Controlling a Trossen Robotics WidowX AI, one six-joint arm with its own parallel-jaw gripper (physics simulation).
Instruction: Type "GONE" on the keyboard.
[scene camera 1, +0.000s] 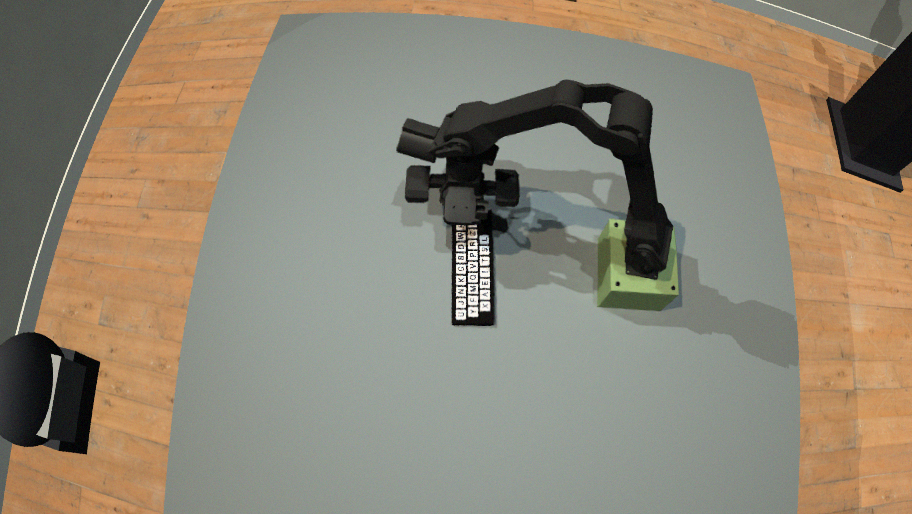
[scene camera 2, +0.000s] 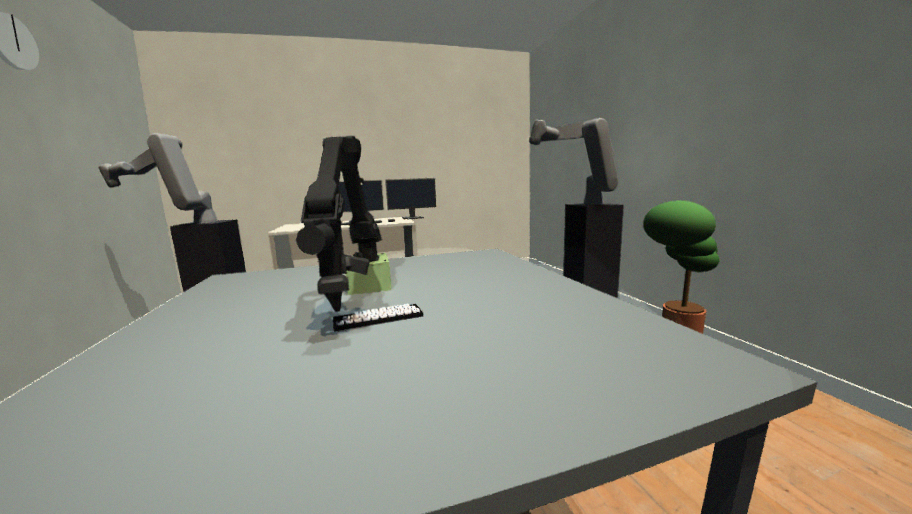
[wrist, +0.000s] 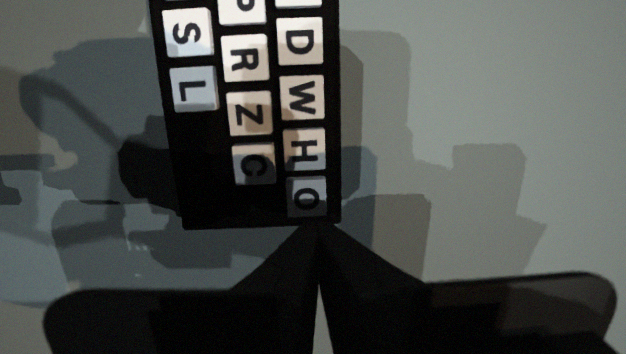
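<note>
The black keyboard lies on the table with three rows of white letter keys. In scene camera 1, the G key, N key and E key show small. An end key reads as O or Q and lies in shadow; H, W and D follow it along the row. My gripper is shut and empty, pointing down. Its tips appear just above the keyboard's short end, beside that key. In scene camera 1 the wrist parts hide the tips.
The arm's green base block stands on the grey table. Two grey arms on black pedestals, a potted plant and a desk with monitors stand beyond the table.
</note>
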